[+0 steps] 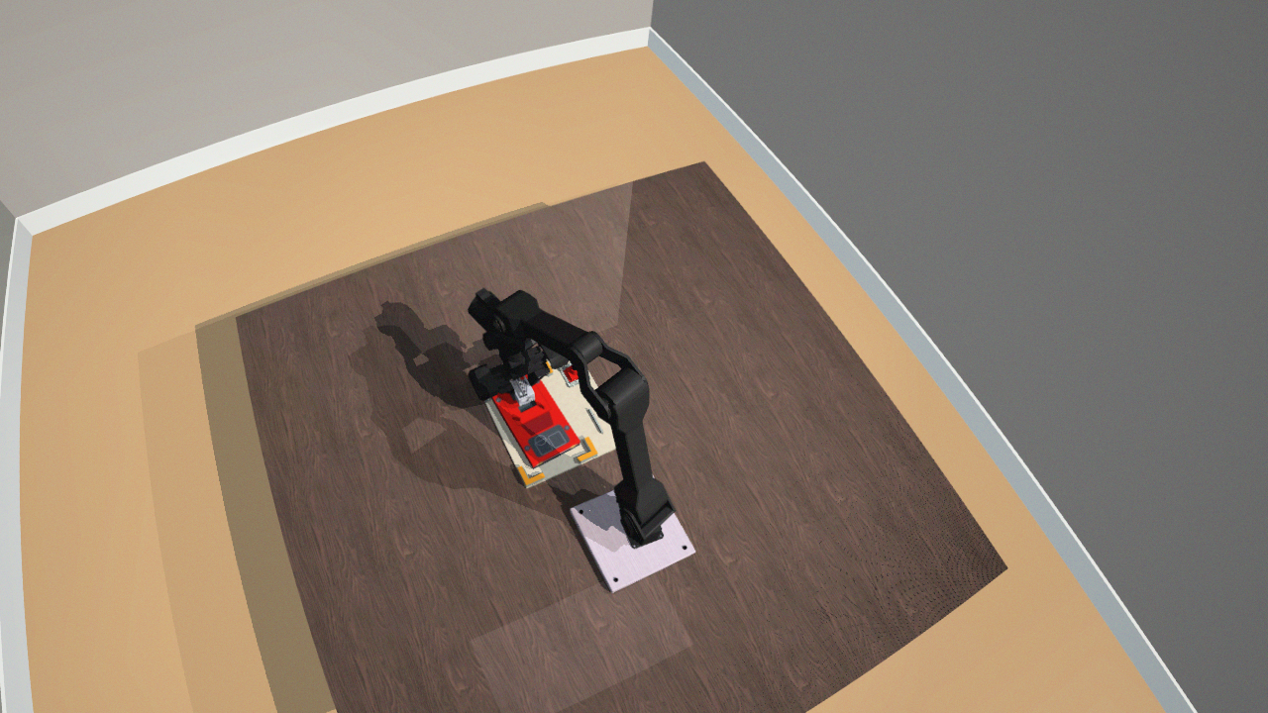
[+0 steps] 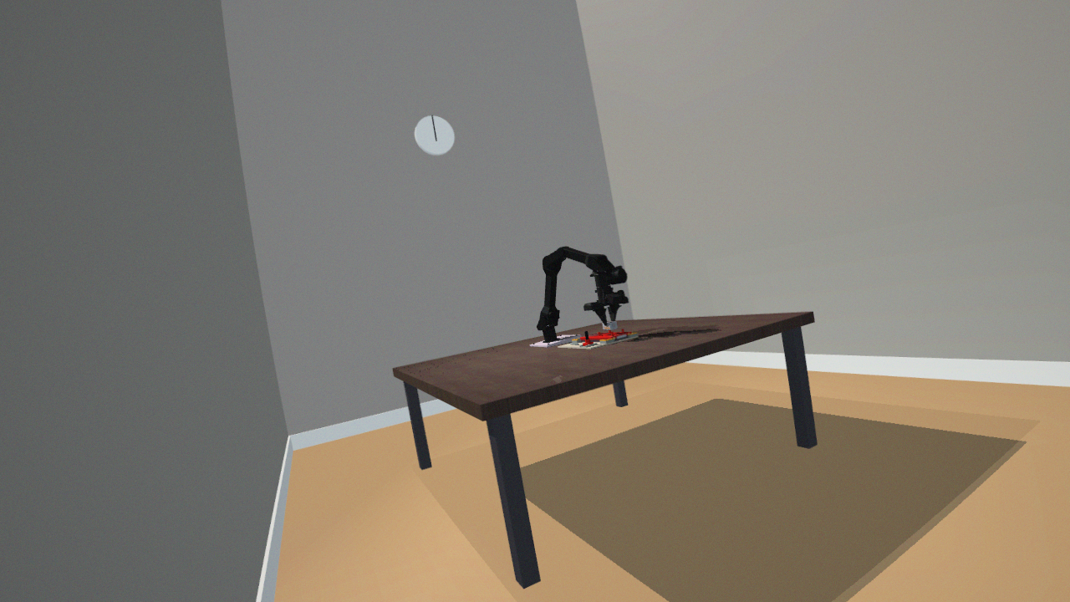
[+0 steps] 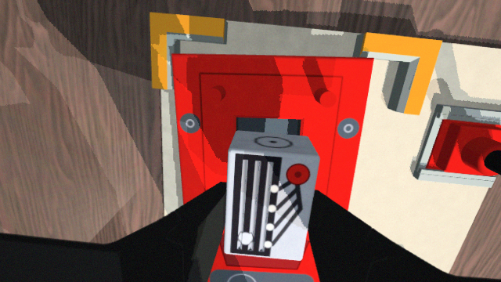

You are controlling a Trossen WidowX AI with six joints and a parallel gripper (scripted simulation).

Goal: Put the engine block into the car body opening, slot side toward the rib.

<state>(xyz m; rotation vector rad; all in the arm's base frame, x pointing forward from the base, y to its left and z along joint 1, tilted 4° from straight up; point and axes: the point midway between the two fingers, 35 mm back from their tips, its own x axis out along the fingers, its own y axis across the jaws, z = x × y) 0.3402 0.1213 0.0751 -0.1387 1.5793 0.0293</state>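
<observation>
The dark post lies 3 cm ahead of my gripper tip, 12 cm to the right of it and 3 cm below it. Round my gripper tip: engine block (1 cm below).
</observation>
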